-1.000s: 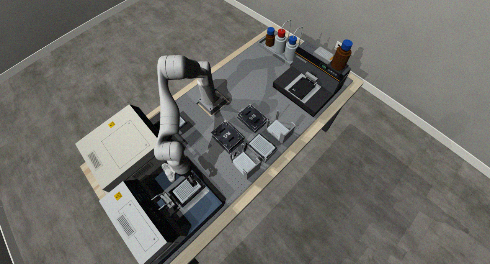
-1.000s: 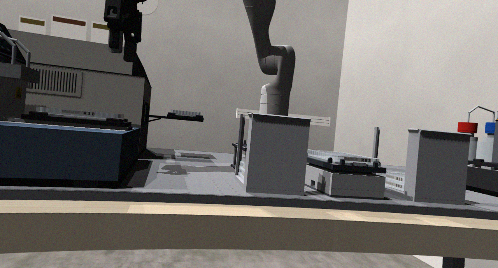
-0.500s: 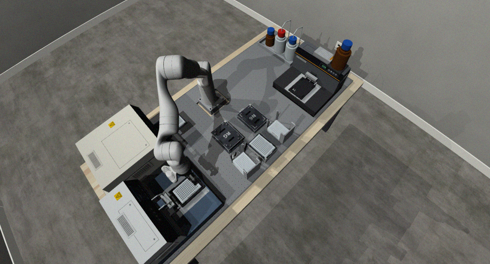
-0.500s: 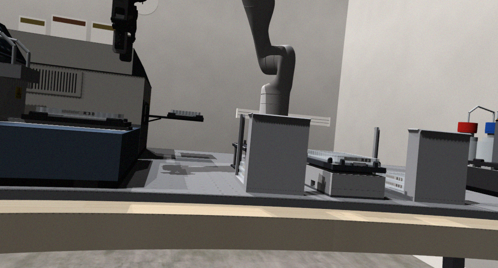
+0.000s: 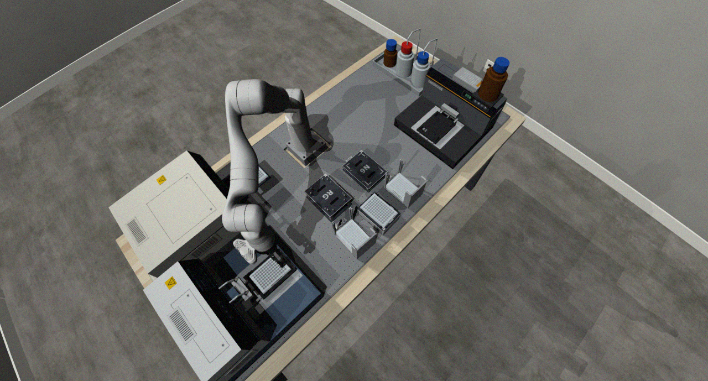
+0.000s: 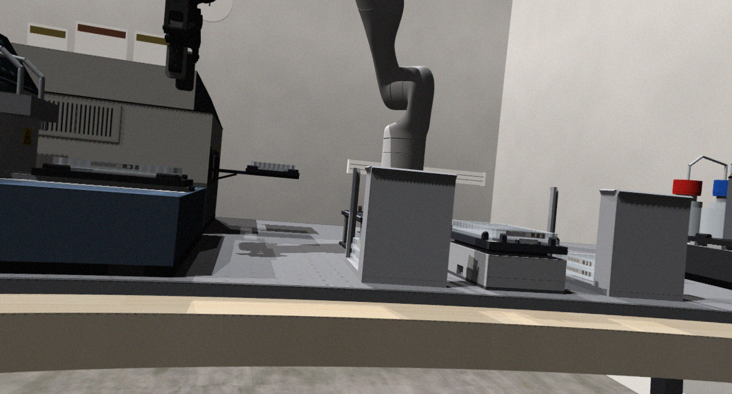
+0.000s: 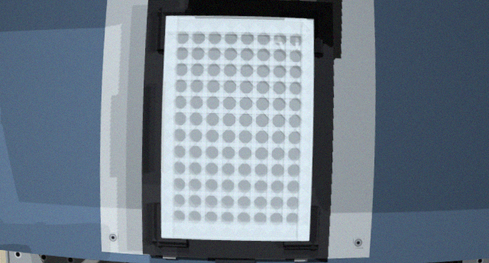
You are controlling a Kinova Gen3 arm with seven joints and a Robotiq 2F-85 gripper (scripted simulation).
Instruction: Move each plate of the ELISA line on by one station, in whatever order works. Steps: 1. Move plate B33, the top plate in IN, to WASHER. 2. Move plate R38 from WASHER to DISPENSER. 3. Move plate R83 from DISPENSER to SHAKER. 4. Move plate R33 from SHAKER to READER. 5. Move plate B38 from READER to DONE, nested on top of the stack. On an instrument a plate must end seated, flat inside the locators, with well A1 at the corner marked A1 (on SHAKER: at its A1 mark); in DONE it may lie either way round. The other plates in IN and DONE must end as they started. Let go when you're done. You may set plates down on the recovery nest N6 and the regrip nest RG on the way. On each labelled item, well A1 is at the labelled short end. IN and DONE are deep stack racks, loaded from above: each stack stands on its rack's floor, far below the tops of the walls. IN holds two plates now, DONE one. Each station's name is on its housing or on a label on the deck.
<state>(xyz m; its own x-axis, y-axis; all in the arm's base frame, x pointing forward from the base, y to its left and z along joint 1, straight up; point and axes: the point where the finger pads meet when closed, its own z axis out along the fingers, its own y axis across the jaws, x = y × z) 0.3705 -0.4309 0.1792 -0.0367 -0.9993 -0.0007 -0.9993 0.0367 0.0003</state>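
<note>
The plate R38 is 12 cm below my hand and 6 cm to the right of it. Round my hand: washer manifold (16 cm to the right, 6 cm below, 1 cm behind); RG nest (32 cm to the left, 16 cm below, 9 cm behind); plate B38 (27 cm to the left, 19 cm below, 11 cm ahead).
</note>
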